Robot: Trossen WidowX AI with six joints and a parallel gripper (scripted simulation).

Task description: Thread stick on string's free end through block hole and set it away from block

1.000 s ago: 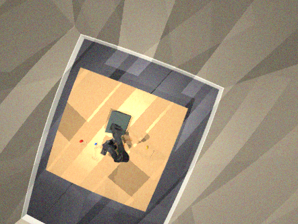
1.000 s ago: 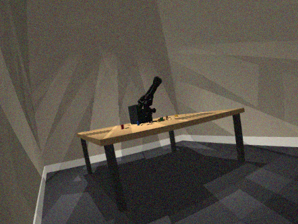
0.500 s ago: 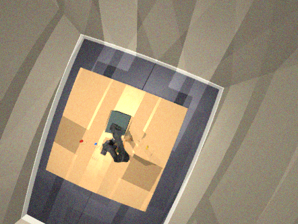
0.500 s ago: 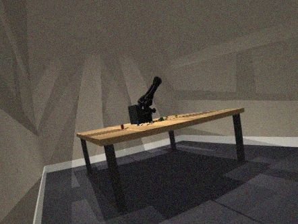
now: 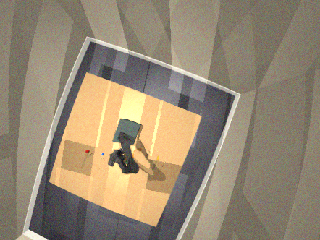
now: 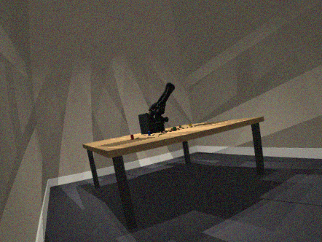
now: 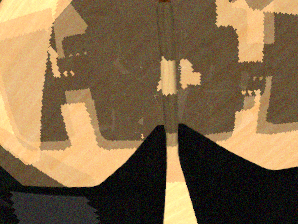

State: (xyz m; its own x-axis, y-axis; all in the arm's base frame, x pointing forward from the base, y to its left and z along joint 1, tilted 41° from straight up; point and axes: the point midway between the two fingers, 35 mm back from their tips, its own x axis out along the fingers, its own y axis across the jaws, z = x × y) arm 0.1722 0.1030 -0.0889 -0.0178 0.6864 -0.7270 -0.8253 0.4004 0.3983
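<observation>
The thin wooden stick is 2 cm ahead of my gripper tip, 3 cm to the left of it and 1 cm above it. Also, from my gripper tip: round button: 10 cm behind, 17 cm to the left, 1 cm above; blue object: 11 cm ahead, 16 cm to the right, 2 cm above; green block: 7 cm ahead, 10 cm to the left, 2 cm above.
</observation>
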